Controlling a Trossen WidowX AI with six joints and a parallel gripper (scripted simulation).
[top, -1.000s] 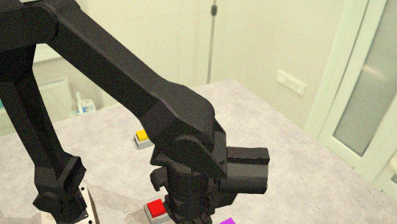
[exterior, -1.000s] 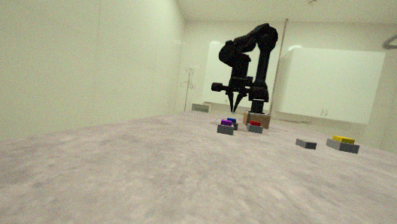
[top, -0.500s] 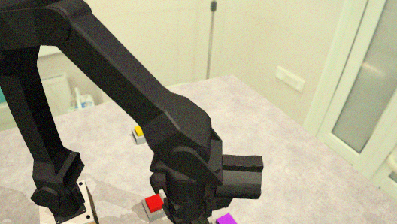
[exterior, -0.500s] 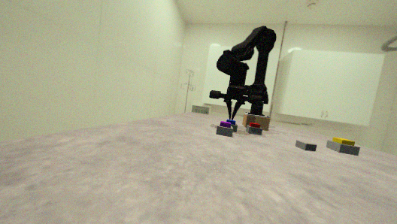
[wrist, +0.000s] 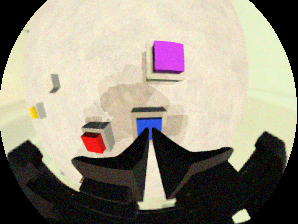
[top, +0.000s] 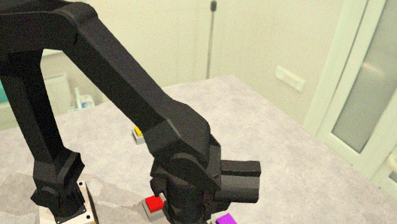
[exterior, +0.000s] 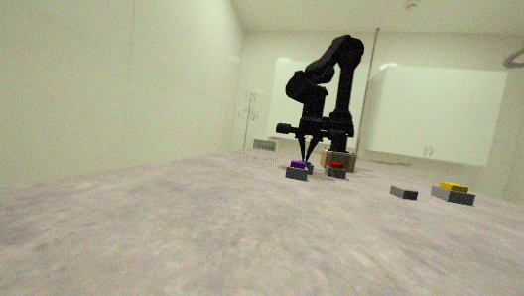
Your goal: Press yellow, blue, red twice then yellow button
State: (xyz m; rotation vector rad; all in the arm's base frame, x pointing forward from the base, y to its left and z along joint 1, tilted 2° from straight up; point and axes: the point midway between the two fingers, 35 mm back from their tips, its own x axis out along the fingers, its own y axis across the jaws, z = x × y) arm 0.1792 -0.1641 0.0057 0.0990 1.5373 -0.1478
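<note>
My gripper tip is 1 cm above the blue button. From my gripper tip the other things lie so: red button (1 cm behind, 10 cm to the left); then grey block (12 cm ahead, 19 cm to the left, 2 cm below); then purple button (8 cm ahead, 3 cm to the right).
</note>
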